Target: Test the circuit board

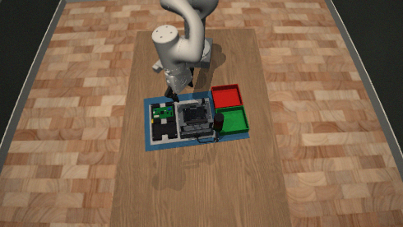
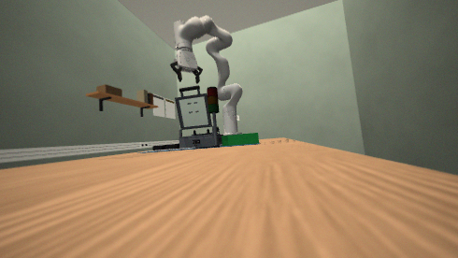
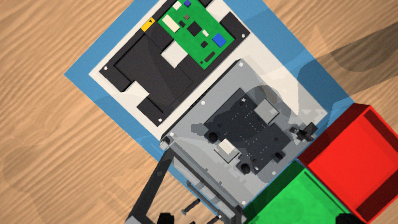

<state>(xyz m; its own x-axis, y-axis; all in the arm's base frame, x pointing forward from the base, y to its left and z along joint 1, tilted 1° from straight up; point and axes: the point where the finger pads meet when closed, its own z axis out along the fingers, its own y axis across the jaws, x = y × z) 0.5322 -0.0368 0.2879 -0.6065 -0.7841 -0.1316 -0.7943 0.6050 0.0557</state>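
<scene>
The green circuit board lies 330 mm below my hand, 140 mm to the right of it and 90 mm behind it. The rest, counted from my hand: dark nest (280 mm below, 50 mm behind, 40 mm to the left); tester lid (170 mm below, 70 mm ahead, 50 mm to the left); green bin (340 mm below, 240 mm to the left, 40 mm behind).
</scene>
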